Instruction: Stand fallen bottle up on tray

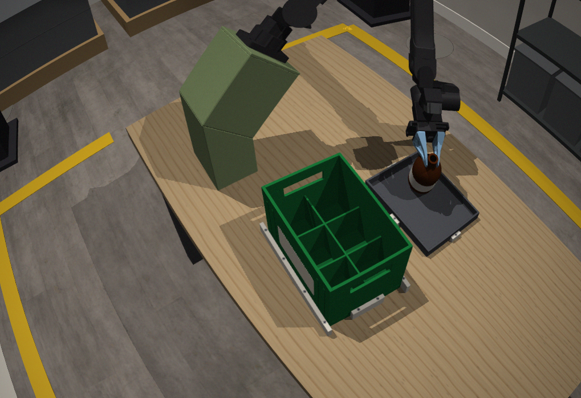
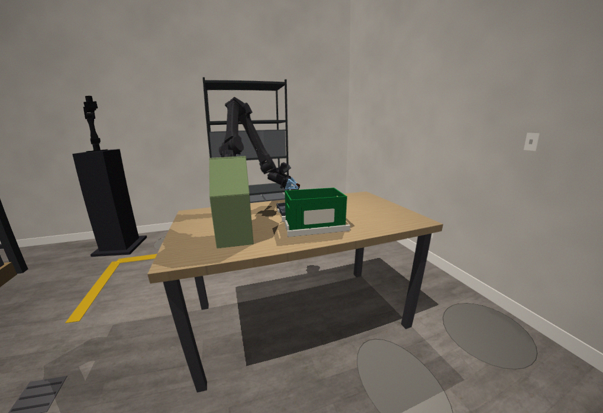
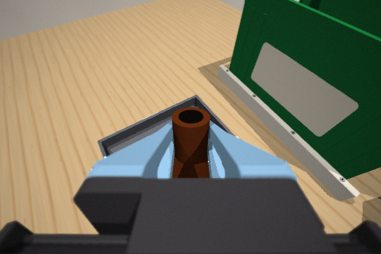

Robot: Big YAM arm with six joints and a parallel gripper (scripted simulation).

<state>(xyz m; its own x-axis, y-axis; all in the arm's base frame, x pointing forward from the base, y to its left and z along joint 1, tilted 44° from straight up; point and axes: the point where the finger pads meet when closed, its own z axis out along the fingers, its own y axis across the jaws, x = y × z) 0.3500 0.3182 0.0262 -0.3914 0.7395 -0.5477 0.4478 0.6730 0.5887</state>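
Right now my hand is 5 cm above the brown bottle, 2 cm past it and 1 cm to the right of it. Round my hand: dark grey tray (13 cm below); then green crate (28 cm to the right, 6 cm below, 4 cm ahead).
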